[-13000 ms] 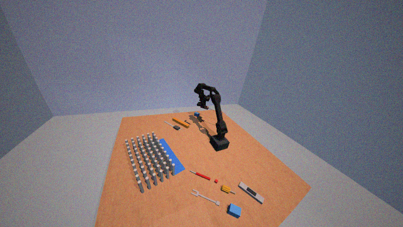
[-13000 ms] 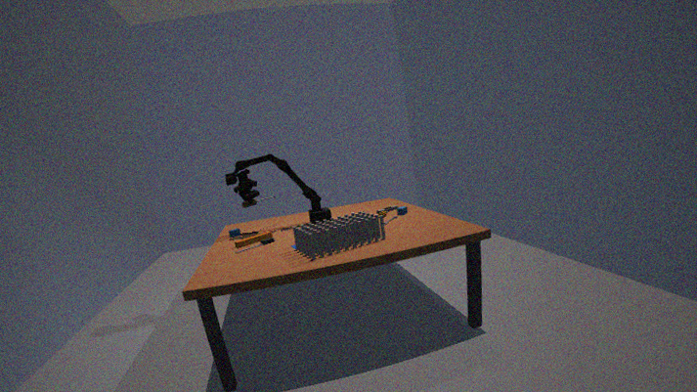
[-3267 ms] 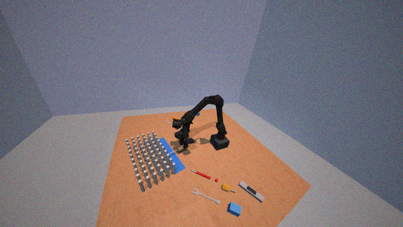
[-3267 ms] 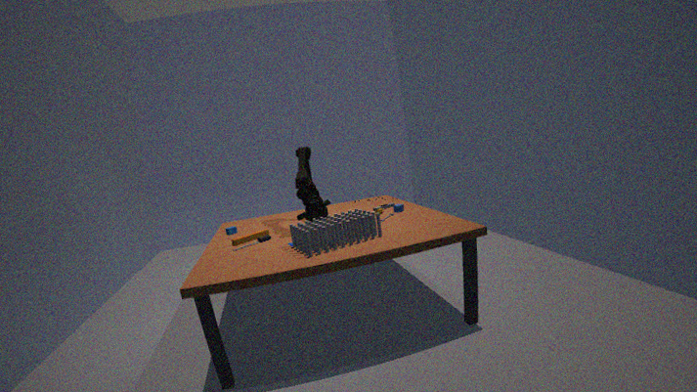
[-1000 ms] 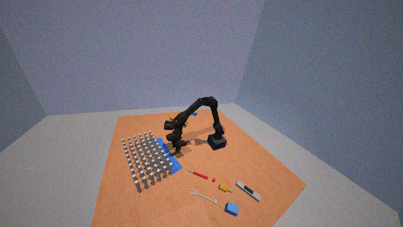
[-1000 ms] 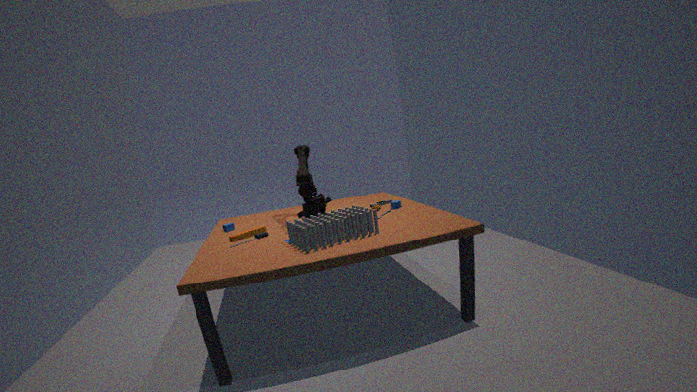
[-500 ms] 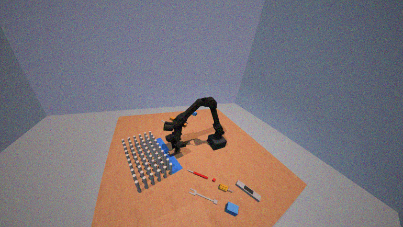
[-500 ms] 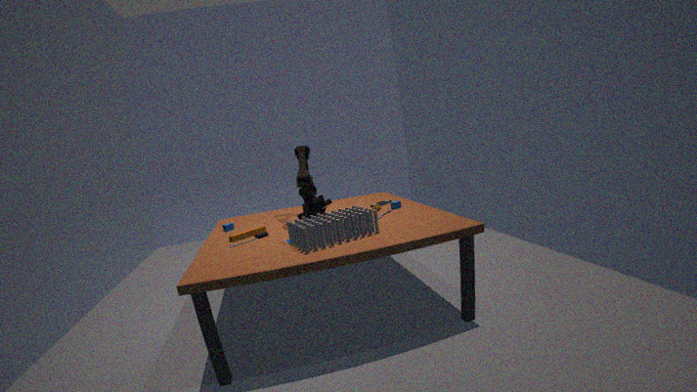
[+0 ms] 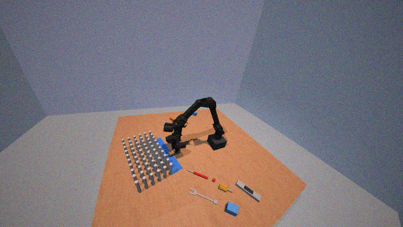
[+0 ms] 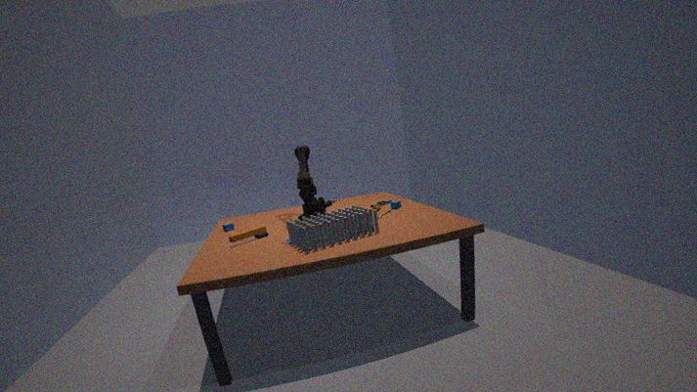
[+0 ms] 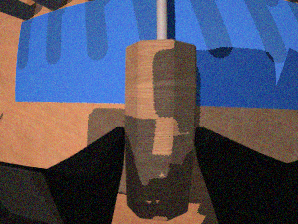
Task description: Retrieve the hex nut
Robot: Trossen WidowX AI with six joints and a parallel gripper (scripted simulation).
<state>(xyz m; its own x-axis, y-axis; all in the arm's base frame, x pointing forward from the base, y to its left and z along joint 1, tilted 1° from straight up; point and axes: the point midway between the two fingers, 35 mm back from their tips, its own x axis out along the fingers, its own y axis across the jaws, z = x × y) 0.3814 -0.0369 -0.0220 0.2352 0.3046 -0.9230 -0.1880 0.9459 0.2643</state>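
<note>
Right now my gripper tip is 6 cm short of the blue taped strip, 3 cm to the left of it and 2 cm above it. Round my gripper tip: wooden-handled tool: 11 cm ahead, 2 cm to the left; then small red block: 16 cm behind, 31 cm to the left, 1 cm below; then red screwdriver: 6 cm behind, 21 cm to the left, 1 cm below.
</note>
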